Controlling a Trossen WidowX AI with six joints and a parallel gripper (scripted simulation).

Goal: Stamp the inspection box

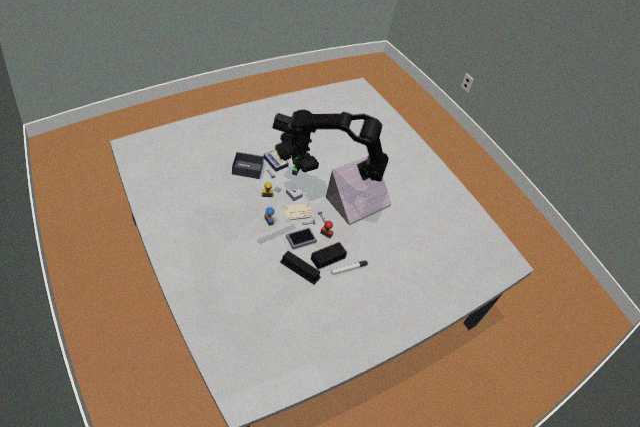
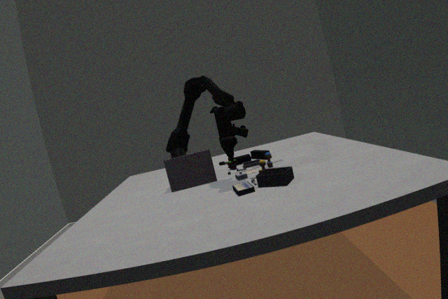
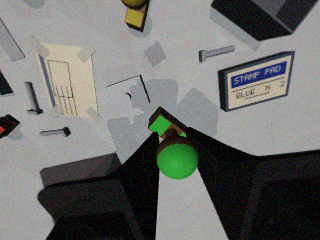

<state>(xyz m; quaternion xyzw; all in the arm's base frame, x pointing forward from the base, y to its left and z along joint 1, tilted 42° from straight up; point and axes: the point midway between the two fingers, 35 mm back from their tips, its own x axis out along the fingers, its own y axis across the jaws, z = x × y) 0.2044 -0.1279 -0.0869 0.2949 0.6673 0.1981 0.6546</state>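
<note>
The dark ink pad lies 23 cm to the left of my gripper tip, 13 cm ahead of it and 9 cm below it. Also, from my gripper tip: green stamp: right at my gripper tip; then yellow stamp: 12 cm ahead, 7 cm below; then cream card: 12 cm to the left, 9 cm below, 7 cm ahead.
</note>
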